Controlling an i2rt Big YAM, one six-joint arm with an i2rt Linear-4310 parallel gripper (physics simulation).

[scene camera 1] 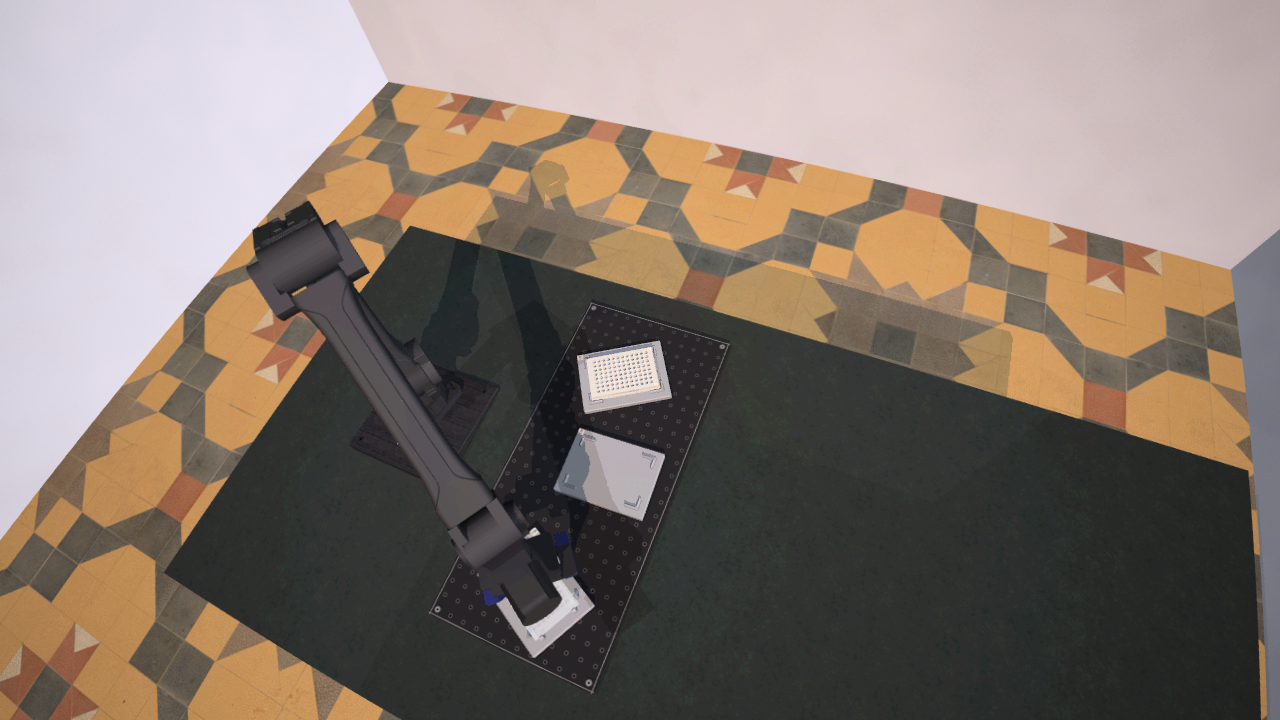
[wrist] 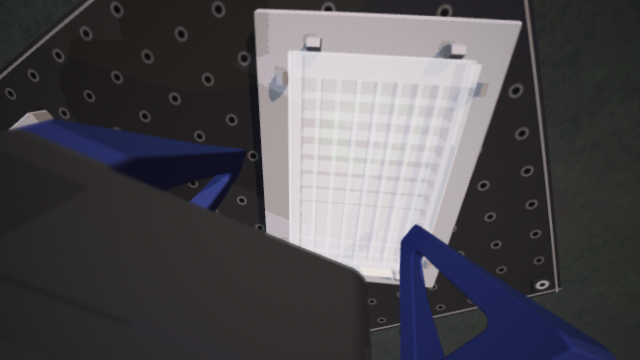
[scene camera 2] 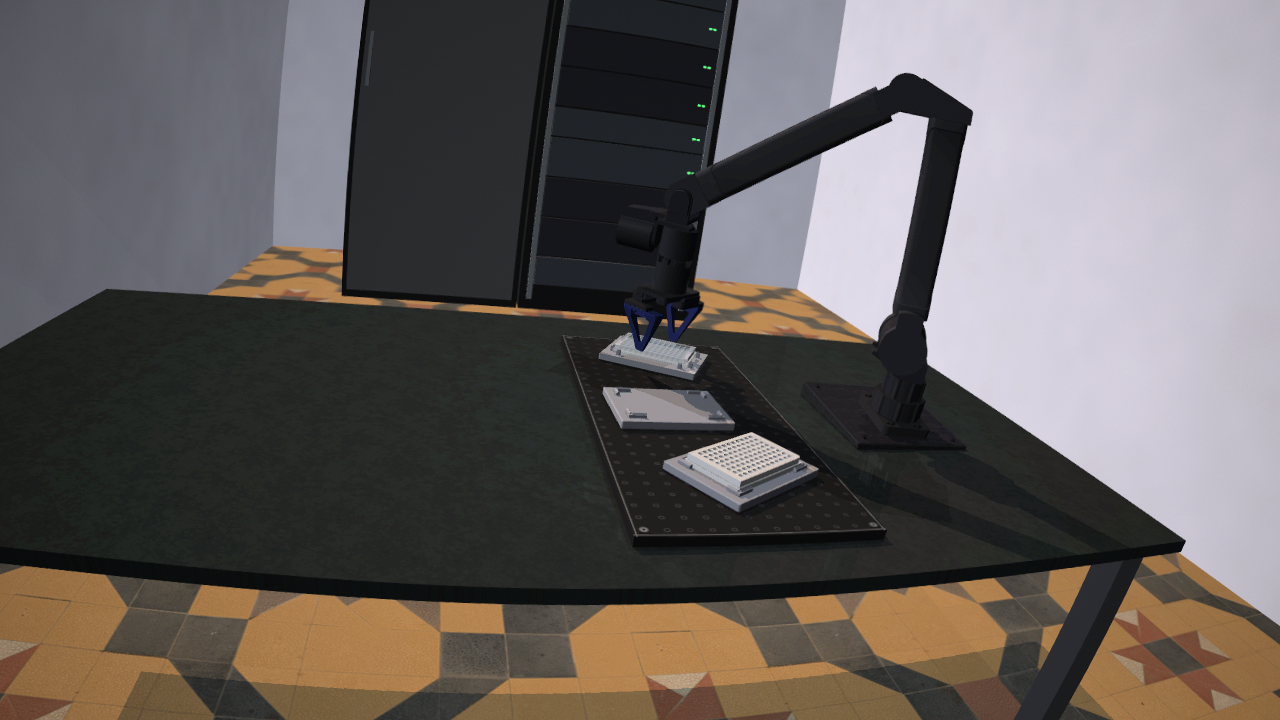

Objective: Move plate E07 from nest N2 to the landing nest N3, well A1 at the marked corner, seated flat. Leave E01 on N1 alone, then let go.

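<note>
A clear gridded plate (scene camera 1: 559, 616) (scene camera 2: 677, 350) (wrist: 370, 125) lies in a pale nest (scene camera 2: 662, 369) (wrist: 390, 30) with corner posts; no labels are legible, so E07 and N2 cannot be confirmed. My gripper (scene camera 1: 528, 569) (scene camera 2: 657, 343) (wrist: 328, 198) is open and empty, low over this plate. In the wrist view one fingertip shows left of the nest and the other overlaps the plate's lower right edge; contact cannot be told. An empty pale nest (scene camera 1: 613, 474) (scene camera 2: 666, 409) with corner brackets lies in the middle. An opaque white well plate (scene camera 1: 623, 372) (scene camera 2: 747, 458) sits on another nest (scene camera 1: 626, 404) (scene camera 2: 735, 501).
All three nests stand on a black perforated board (scene camera 1: 617, 555) (scene camera 2: 644, 510) (wrist: 150, 85) on the dark table (scene camera 1: 895, 537) (scene camera 2: 313, 447). The arm's base plate (scene camera 2: 859, 429) stands beside the board. A dark cabinet and a server rack stand behind the table.
</note>
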